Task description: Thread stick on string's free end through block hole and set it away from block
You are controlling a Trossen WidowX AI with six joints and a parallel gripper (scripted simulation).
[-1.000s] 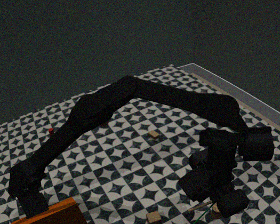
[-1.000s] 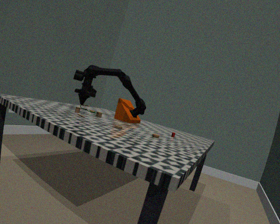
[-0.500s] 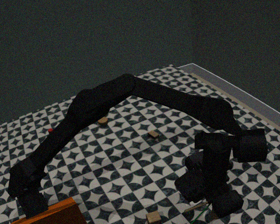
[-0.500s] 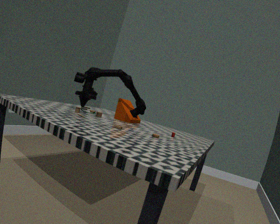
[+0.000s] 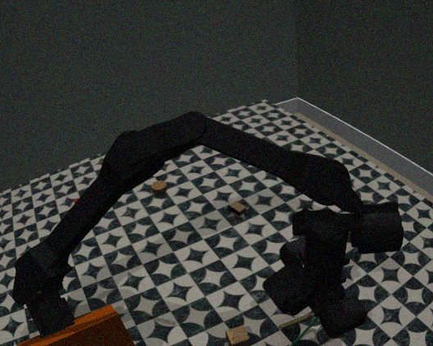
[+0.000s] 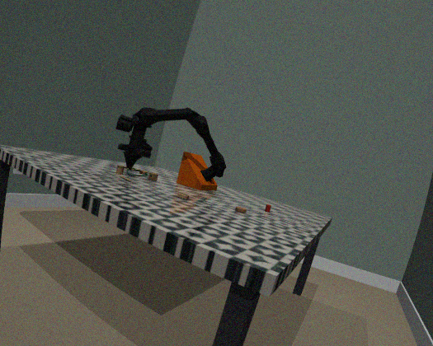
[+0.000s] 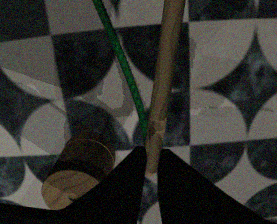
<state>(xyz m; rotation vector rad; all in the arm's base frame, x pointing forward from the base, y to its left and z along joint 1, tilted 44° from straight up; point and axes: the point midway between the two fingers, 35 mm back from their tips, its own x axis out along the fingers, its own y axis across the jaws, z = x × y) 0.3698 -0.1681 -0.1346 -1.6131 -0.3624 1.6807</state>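
Right now my gripper tip is 4 cm to the left of the wooden cylinder, 1 cm short of it and 1 cm above it. The rest, counted from my gripper tip: round wooden button (24 cm behind, 8 cm to the right, 2 cm below); then tan wooden block (12 cm behind, 6 cm to the left, 1 cm below); then thin wooden stick (1 cm behind).
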